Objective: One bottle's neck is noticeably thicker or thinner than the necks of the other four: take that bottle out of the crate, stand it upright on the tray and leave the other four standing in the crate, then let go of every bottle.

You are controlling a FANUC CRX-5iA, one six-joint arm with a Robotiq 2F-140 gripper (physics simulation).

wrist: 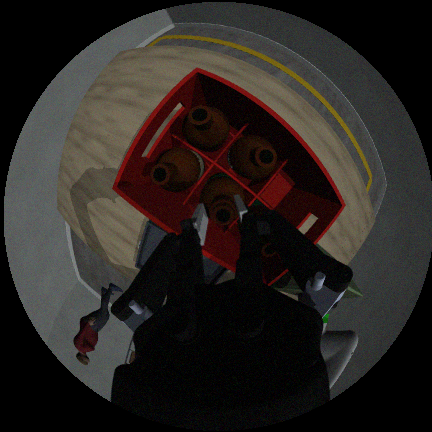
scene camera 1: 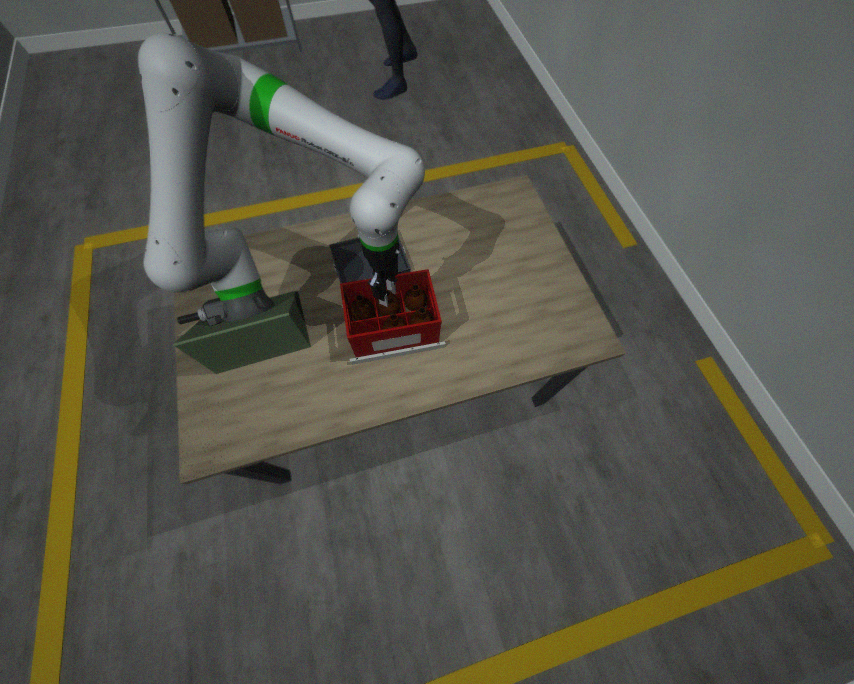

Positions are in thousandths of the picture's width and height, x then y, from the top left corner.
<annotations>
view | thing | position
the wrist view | my gripper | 510, 480
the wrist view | bottle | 476, 295
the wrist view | bottle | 503, 448
</annotations>
